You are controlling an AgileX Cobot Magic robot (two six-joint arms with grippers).
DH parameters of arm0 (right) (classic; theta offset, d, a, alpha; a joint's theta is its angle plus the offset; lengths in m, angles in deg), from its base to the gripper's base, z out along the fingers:
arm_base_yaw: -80 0.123 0 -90
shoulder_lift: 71.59 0 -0.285 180
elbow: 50.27 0 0.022 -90
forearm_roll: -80.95 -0.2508 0 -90
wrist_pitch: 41.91 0 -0.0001 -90
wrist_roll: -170.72 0.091 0 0
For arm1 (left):
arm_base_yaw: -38.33 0.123 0 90
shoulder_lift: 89.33 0 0.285 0
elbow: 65.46 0 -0.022 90
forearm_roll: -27.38 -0.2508 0 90
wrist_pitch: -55.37 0 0.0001 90
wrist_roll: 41.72 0.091 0 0
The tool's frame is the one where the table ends.
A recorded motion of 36 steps. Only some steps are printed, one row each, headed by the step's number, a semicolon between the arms.
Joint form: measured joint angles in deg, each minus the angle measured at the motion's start. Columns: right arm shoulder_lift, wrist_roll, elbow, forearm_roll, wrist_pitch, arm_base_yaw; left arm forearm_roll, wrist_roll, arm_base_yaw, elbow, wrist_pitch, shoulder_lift.
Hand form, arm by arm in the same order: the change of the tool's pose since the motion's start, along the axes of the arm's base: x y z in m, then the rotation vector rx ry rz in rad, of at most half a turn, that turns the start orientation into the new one. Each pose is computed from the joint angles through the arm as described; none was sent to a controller.
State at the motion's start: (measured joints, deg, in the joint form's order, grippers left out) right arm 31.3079 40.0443 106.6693 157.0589 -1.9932 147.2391; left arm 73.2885 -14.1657 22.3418 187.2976 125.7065 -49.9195
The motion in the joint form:
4: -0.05 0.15 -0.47 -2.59 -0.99 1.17; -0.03 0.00 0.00 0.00 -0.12 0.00
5: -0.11 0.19 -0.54 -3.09 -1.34 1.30; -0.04 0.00 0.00 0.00 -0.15 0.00
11: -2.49 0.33 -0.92 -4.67 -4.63 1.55; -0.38 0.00 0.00 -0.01 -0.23 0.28
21: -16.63 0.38 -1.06 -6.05 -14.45 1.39; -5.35 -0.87 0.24 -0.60 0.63 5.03
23: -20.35 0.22 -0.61 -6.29 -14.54 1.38; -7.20 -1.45 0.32 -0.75 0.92 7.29
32: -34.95 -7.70 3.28 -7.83 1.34 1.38; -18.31 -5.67 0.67 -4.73 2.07 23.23
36: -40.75 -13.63 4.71 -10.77 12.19 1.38; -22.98 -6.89 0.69 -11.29 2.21 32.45
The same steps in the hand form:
4: -0.0083 0.0023 -0.0042 0.0169 0.0446 0.0057; 0.0002 0.0000 0.0001 -0.0005 -0.0014 0.0016
5: -0.0095 0.0027 -0.0047 0.0227 0.0540 0.0071; 0.0002 0.0000 0.0001 -0.0006 -0.0017 0.0020
11: -0.0159 0.0025 0.0050 0.0923 0.0862 0.0401; -0.0006 0.0007 0.0022 0.0028 -0.0086 0.0052
21: -0.0368 -0.0176 0.0805 0.4014 0.0662 0.1843; -0.0182 0.0131 0.0341 0.0600 -0.0788 0.0433
23: -0.0410 -0.0281 0.1017 0.4668 0.0363 0.1929; -0.0278 0.0186 0.0500 0.0757 -0.1109 0.0622
32: -0.0499 -0.1033 0.1805 0.5476 -0.1845 0.0176; -0.1051 0.0569 0.1406 0.1464 -0.2854 0.2078
36: -0.0561 -0.1452 0.1987 0.5147 -0.2218 -0.1223; -0.1487 0.0756 0.1672 0.1840 -0.3303 0.2697

